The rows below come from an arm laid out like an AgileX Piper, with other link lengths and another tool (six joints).
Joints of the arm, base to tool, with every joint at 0 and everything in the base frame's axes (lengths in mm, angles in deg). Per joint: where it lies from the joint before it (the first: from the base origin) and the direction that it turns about. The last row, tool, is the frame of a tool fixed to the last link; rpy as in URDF.
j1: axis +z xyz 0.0 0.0 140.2
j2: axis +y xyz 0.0 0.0 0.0
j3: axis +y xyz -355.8 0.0 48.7
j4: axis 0.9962 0 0.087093 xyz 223.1 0.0 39.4
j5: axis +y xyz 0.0 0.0 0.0
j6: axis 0.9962 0 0.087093 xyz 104.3 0.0 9.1
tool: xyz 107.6 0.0 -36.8 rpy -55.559 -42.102 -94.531
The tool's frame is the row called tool.
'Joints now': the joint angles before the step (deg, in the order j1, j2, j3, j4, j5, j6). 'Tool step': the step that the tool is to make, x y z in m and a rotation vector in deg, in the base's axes. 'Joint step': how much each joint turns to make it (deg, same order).
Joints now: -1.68, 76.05, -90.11, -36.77, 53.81, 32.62
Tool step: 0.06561, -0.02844, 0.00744, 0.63, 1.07, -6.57
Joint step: -2.85, 13.89, -17.33, -0.90, 5.84, 0.22
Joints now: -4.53, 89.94, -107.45, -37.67, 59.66, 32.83
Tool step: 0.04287, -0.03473, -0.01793, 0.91, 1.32, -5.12
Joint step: -4.06, 9.65, -9.58, 0.19, 1.84, 0.21
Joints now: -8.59, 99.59, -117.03, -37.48, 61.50, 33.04
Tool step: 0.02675, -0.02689, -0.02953, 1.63, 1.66, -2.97
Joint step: -3.21, 6.21, -3.56, 0.96, -0.43, 0.72
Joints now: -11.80, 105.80, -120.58, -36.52, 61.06, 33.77
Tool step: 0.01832, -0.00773, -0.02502, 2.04, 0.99, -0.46
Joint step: -1.14, 3.48, -0.80, 1.52, -1.08, 0.78
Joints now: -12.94, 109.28, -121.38, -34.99, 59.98, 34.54
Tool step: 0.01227, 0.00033, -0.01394, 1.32, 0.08, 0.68
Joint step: -0.25, 1.70, -0.02, 1.31, -1.38, 0.33
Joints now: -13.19, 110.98, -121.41, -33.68, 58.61, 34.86
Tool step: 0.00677, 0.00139, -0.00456, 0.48, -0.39, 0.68
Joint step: 0.00, 0.68, -0.08, 0.69, -1.01, 0.06
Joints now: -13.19, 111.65, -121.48, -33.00, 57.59, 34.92
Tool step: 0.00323, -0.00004, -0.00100, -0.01, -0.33, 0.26
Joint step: -0.01, 0.31, -0.13, 0.09, -0.55, 0.08
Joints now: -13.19, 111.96, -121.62, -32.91, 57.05, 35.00
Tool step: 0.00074, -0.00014, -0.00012, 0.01, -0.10, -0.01
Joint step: 0.00, 0.10, -0.10, -0.01, -0.07, 0.07
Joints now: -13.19, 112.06, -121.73, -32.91, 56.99, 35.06
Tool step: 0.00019, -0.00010, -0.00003, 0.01, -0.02, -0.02
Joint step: -0.01, 0.04, -0.06, 0.00, 0.01, 0.01
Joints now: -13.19, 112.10, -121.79, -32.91, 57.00, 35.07
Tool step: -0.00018, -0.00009, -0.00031, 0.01, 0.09, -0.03
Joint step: -0.01, 0.02, 0.00, 0.00, 0.07, -0.02
